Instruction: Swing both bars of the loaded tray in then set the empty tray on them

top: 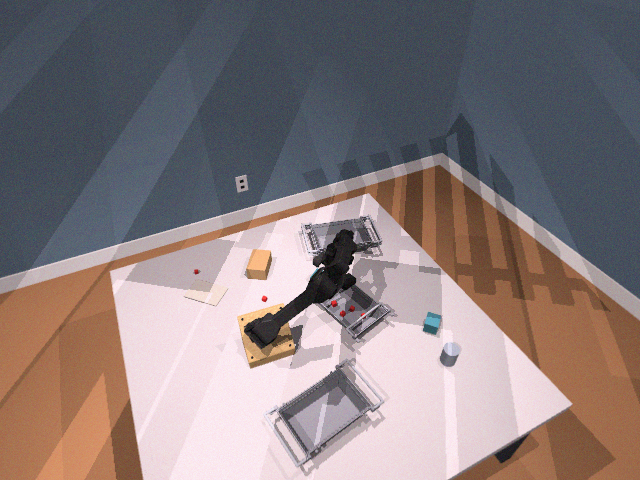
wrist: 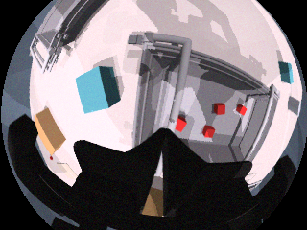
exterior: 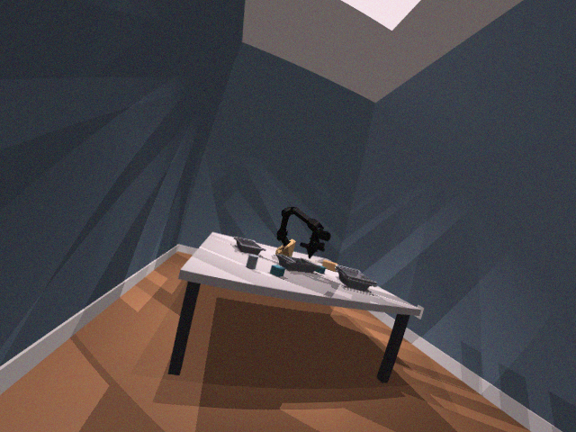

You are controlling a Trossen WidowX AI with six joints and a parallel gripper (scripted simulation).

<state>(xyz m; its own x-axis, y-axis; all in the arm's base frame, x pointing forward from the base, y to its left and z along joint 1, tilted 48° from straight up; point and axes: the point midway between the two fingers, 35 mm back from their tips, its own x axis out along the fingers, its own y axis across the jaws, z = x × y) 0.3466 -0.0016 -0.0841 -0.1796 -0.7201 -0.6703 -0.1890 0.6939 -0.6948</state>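
My gripper tip is now 40 cm to the left of the plastic tray, 28 cm past it and 4 cm above it. Also, from my gripper tip: tan block 30 cm to the left, 18 cm behind, 5 cm below; then grey cylinder 44 cm to the right, 21 cm ahead, 5 cm below; then flat cream card 43 cm behind, 29 cm to the left, 8 cm below.
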